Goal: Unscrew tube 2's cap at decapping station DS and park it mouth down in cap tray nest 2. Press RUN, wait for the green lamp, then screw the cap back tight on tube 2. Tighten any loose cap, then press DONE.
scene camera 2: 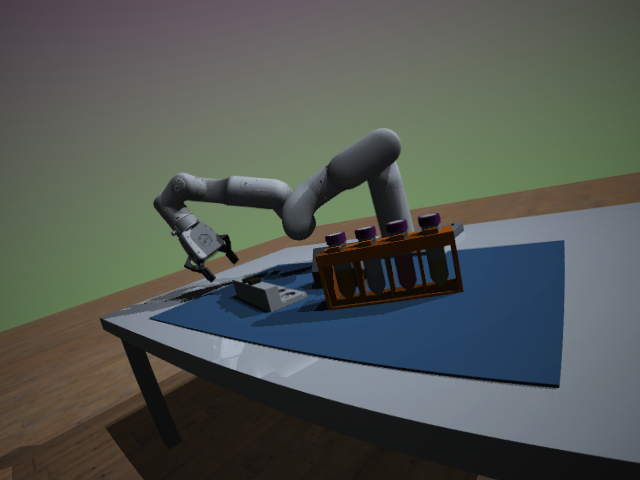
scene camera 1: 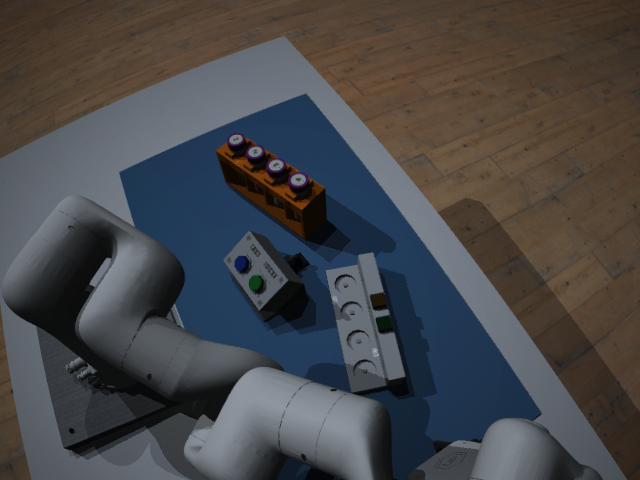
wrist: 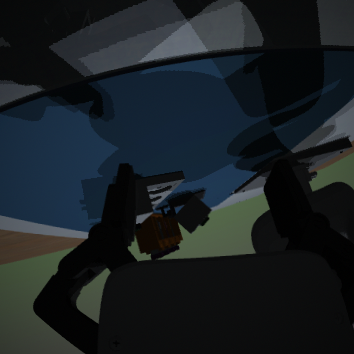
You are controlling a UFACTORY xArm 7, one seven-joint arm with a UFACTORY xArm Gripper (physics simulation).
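Places are measured from the arm's base along level axes (x back, y right, z up), in metres.
Where they show: gripper, between the fingertips: [scene camera 2: 225,270] [scene camera 1: 412,467] [wrist: 203,175].
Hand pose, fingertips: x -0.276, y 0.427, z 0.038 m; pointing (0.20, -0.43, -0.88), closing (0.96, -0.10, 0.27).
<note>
After its pixels a point has its place.
An orange rack [scene camera 1: 314,222] {x -0.420, y -0.002, z 0.013 m} [scene camera 2: 382,246] {x -0.428, y -0.118, z 0.077 m} [wrist: 157,232] {x -0.399, y -0.055, z 0.038 m} holds several upright tubes with purple-rimmed caps. The cap second from the left in scene camera 1 [scene camera 1: 255,154] {x -0.390, y -0.130, z 0.107 m} looks like tube 2's; the labels are blurred. A pale tray [scene camera 1: 368,279] {x -0.417, y 0.151, z 0.031 m} [scene camera 2: 258,294] {x -0.435, y 0.158, z 0.015 m} has round nests, with no cap visible in them, and dark amber and green blocks on its raised side. A grey control box [scene camera 1: 258,268] {x -0.282, y 0.038, z 0.056 m} [wrist: 194,214] {x -0.284, y 0.091, z 0.033 m} has a blue button [scene camera 1: 241,264] {x -0.264, y 0.014, z 0.055 m} and a green button [scene camera 1: 255,283] {x -0.263, y 0.057, z 0.055 m}. My gripper [scene camera 2: 222,268] {x -0.276, y 0.427, z 0.038 m} [wrist: 203,175] {x -0.276, y 0.427, z 0.038 m} is open and empty, above the mat's far-left side in scene camera 2, beyond the tray.
A small black fixture [scene camera 1: 298,262] {x -0.355, y 0.037, z -0.008 m} stands behind the control box, toward the tray. These things stand on a blue mat [scene camera 1: 180,206] {x -0.241, y -0.218, z -0.014 m} [scene camera 2: 465,320] {x -0.505, y -0.239, z -0.014 m} on a pale table [scene camera 2: 594,310] {x -0.493, y -0.385, z -0.017 m}. My arm [scene camera 1: 336,418] {x -0.213, y 0.334, z 0.286 m} [scene camera 2: 258,191] {x -0.221, y 0.276, z 0.231 m} crosses the lower part of scene camera 1 and hides the area there.
</note>
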